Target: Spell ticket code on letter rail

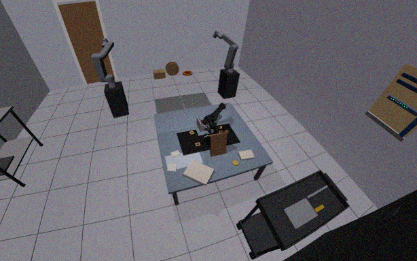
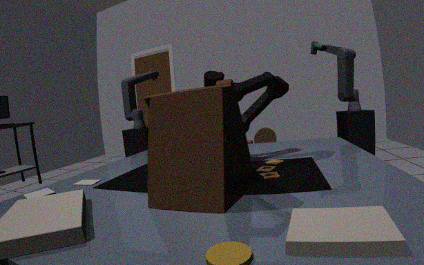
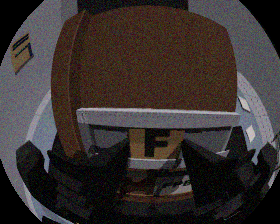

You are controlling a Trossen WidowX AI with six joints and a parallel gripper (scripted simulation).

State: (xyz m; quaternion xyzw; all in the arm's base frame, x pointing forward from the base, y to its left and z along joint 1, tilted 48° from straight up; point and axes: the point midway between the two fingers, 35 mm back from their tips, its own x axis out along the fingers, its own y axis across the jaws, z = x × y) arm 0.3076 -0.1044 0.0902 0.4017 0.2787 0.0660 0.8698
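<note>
The white printed slip lies 6 cm behind my gripper tip, 4 cm to the right of it and 8 cm below it. Also, from my gripper tip: black mat: 14 cm behind, 1 cm to the right, 15 cm below; tan letter tile: right at my gripper tip; pale block: 33 cm ahead, 30 cm to the left, 14 cm below.
</note>
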